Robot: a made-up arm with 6 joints. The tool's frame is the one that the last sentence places.
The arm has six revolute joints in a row. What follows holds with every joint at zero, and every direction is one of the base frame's.
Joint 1 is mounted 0.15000 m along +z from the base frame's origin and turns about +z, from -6.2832 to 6.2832 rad.
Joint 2 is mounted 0.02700 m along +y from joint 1 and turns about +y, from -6.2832 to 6.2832 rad.
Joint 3 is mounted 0.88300 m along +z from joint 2 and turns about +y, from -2.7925 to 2.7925 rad.
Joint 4 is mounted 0.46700 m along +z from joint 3 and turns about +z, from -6.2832 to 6.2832 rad.
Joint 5 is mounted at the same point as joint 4 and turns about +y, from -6.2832 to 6.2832 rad.
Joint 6 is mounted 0.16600 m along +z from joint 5 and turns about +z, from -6.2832 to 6.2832 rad.
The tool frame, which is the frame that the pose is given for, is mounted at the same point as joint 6; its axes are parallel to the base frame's.
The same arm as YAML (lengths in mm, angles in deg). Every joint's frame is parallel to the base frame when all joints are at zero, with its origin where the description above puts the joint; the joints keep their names.
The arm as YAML. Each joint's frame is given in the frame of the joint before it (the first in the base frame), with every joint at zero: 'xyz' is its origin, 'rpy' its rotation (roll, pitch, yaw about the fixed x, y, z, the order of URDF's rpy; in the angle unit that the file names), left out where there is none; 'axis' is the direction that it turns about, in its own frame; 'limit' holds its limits. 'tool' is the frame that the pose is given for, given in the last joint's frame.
units:
  length: mm
  angle: deg
joints:
  - name: joint 1
    type: revolute
    origin:
      xyz: [0.0, 0.0, 150.0]
    axis: [0.0, 0.0, 1.0]
    limit:
      lower: -360.0
      upper: 360.0
  - name: joint 2
    type: revolute
    origin:
      xyz: [0.0, 27.0, 0.0]
    axis: [0.0, 1.0, 0.0]
    limit:
      lower: -360.0
      upper: 360.0
  - name: joint 3
    type: revolute
    origin:
      xyz: [0.0, 0.0, 883.0]
    axis: [0.0, 1.0, 0.0]
    limit:
      lower: -160.0
      upper: 160.0
  - name: joint 4
    type: revolute
    origin:
      xyz: [0.0, 0.0, 467.0]
    axis: [0.0, 0.0, 1.0]
    limit:
      lower: -360.0
      upper: 360.0
  - name: joint 5
    type: revolute
    origin:
      xyz: [0.0, 0.0, 0.0]
    axis: [0.0, 1.0, 0.0]
    limit:
      lower: -360.0
      upper: 360.0
  - name: joint 6
    type: revolute
    origin:
      xyz: [0.0, 0.0, 166.0]
    axis: [0.0, 0.0, 1.0]
    limit:
      lower: -360.0
      upper: 360.0
tool:
  origin:
    xyz: [0.0, 0.0, 0.0]

